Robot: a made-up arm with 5 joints. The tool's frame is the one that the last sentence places.
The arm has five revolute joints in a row. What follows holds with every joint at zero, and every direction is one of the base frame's.
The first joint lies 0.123 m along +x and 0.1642 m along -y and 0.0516 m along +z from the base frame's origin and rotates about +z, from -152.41 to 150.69 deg.
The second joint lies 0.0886 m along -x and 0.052 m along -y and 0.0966 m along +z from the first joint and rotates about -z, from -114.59 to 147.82 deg.
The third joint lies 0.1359 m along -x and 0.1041 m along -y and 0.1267 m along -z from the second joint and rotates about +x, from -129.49 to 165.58 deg.
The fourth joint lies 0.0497 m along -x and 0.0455 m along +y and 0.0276 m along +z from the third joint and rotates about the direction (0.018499, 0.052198, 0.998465), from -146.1 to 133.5 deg.
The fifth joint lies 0.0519 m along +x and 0.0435 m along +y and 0.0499 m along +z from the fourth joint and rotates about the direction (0.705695, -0.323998, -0.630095), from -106 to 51.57 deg.
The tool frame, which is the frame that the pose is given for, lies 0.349 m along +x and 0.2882 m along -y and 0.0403 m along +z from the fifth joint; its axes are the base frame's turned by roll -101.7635, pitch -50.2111 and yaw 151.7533 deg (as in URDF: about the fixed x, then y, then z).
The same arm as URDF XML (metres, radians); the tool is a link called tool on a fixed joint. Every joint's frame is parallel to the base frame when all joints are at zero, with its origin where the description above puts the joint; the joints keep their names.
<robot name="arm">
  <joint name="joint 1" type="revolute">
    <parent link="base_link"/>
    <child link="link1"/>
    <origin xyz="0.123 -0.1642 0.0516"/>
    <axis xyz="0 0 1"/>
    <limit lower="-2.6601" upper="2.63"/>
  </joint>
  <joint name="joint 2" type="revolute">
    <parent link="link1"/>
    <child link="link2"/>
    <origin xyz="-0.0886 -0.052 0.0966"/>
    <axis xyz="0 0 -1"/>
    <limit lower="-2" upper="2.5799"/>
  </joint>
  <joint name="joint 3" type="revolute">
    <parent link="link2"/>
    <child link="link3"/>
    <origin xyz="-0.1359 -0.1041 -0.1267"/>
    <axis xyz="1 0 0"/>
    <limit lower="-2.26" upper="2.8899"/>
  </joint>
  <joint name="joint 4" type="revolute">
    <parent link="link3"/>
    <child link="link4"/>
    <origin xyz="-0.0497 0.0455 0.0276"/>
    <axis xyz="0.018499 0.052198 0.998465"/>
    <limit lower="-2.5499" upper="2.33"/>
  </joint>
  <joint name="joint 5" type="revolute">
    <parent link="link4"/>
    <child link="link5"/>
    <origin xyz="0.0519 0.0435 0.0499"/>
    <axis xyz="0.705695 -0.323998 -0.630095"/>
    <limit lower="-1.85" upper="0.9001"/>
  </joint>
  <joint name="tool_joint" type="fixed">
    <parent link="link5"/>
    <child link="tool"/>
    <origin xyz="0.349 -0.2882 0.0403" rpy="-1.7761 -0.8763 2.6486"/>
  </joint>
  <link name="base_link"/>
  <link name="link1"/>
  <link name="link2"/>
  <link name="link3"/>
  <link name="link4"/>
  <link name="link5"/>
  <link name="tool"/>
</robot>

